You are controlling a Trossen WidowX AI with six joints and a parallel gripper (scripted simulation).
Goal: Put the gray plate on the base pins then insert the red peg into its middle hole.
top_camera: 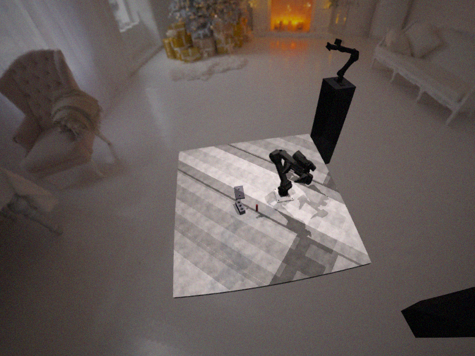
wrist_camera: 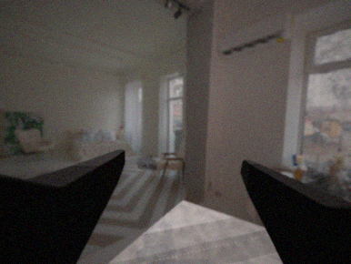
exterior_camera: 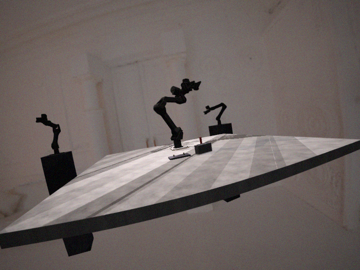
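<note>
Now: gripper tip 25 cm short of the gray plate, 17 cm to the left of it and 45 cm above it. Also, from my gripper tip: dark base (22 cm ahead, 32 cm to the right, 48 cm below); then red peg (14 cm ahead, 12 cm to the right, 45 cm below).
</note>
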